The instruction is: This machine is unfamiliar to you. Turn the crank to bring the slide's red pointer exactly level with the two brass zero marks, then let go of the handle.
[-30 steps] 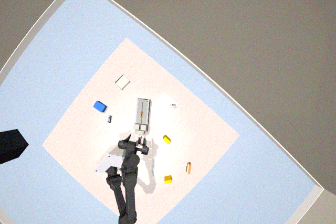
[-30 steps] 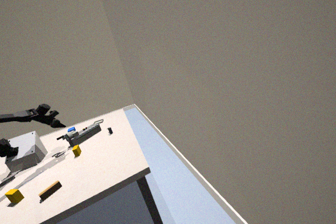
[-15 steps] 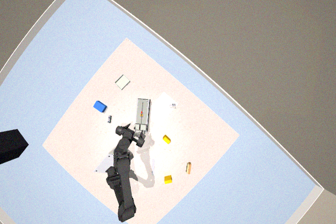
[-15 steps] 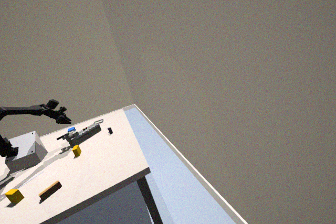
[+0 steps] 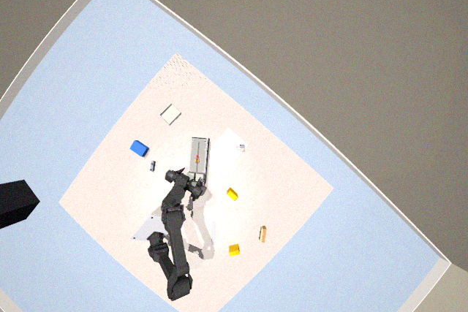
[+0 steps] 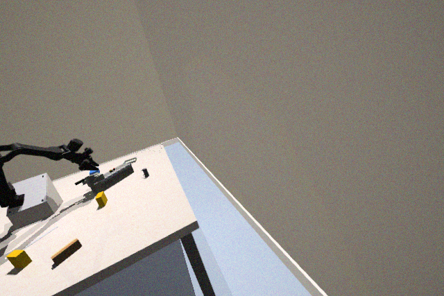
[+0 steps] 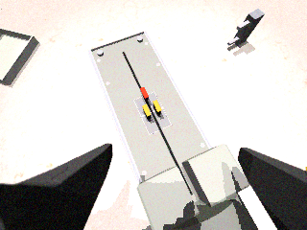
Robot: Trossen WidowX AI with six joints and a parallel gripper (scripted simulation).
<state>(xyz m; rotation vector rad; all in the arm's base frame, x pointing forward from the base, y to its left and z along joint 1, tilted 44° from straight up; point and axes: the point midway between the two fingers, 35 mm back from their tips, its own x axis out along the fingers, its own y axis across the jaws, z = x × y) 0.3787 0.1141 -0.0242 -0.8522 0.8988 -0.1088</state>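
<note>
My gripper tip is 9 cm to the left of the dark brown crank handle, 9 cm past it and 2 cm above it. Round my gripper tip: crank 8 cm to the right, 8 cm behind, 3 cm below; white tray 35 cm to the left, 14 cm below, 10 cm ahead; red pointer 6 cm below, 6 cm ahead, 5 cm to the left.
</note>
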